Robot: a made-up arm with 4 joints.
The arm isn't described. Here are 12 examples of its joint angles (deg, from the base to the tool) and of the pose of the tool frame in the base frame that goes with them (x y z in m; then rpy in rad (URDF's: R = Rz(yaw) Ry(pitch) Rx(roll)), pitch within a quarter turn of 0, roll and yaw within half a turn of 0).
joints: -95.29 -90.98 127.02 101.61
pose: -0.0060 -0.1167 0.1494 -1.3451 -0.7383 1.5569
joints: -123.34 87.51 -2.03 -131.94
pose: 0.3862 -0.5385 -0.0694 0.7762 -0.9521 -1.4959
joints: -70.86 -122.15 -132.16 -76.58
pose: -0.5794 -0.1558 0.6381 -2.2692 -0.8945 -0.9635
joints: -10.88 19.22 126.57 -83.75
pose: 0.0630 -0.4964 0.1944 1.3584 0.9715 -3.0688
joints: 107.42 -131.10 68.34 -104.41
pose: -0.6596 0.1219 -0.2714 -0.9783 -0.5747 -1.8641
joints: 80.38 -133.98 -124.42 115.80
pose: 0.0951 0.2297 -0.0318 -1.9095 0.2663 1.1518
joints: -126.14 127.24 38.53 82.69
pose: -0.2343 -0.2114 0.0628 -0.2515 -1.0559 2.8623
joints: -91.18 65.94 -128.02 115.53
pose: -0.2681 -0.1873 0.0486 -1.6485 0.6169 -1.8837
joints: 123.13 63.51 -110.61 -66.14
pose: 0.4126 0.3624 0.0342 -1.5502 0.2503 1.7336
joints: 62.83 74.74 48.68 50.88
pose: -0.1538 0.0816 0.1333 -1.6547 1.1424 -1.1392
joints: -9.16 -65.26 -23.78 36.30
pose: -0.0780 -0.0878 0.1804 0.7027 -0.2690 -1.1623
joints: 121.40 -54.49 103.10 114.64
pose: 0.0578 0.1106 0.0566 1.4431 -0.3575 -1.7118
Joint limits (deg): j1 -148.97..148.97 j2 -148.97..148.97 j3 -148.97..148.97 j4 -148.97..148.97
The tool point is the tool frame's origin. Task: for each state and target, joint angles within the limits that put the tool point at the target. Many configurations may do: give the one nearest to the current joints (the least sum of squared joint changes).
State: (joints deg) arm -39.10 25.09 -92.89 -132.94
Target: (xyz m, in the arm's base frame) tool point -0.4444 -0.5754 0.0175
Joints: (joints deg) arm -67.52 -14.55 -56.56 -136.04
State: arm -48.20 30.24 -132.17 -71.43
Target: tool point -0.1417 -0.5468 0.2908
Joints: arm -10.65 5.64 -138.55 -85.99
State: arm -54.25 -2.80 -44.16 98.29
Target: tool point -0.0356 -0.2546 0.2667
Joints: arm -102.03 11.78 -18.19 71.68
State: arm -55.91 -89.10 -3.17 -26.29
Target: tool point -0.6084 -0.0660 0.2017
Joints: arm -59.12 -100.99 -22.08 -41.41
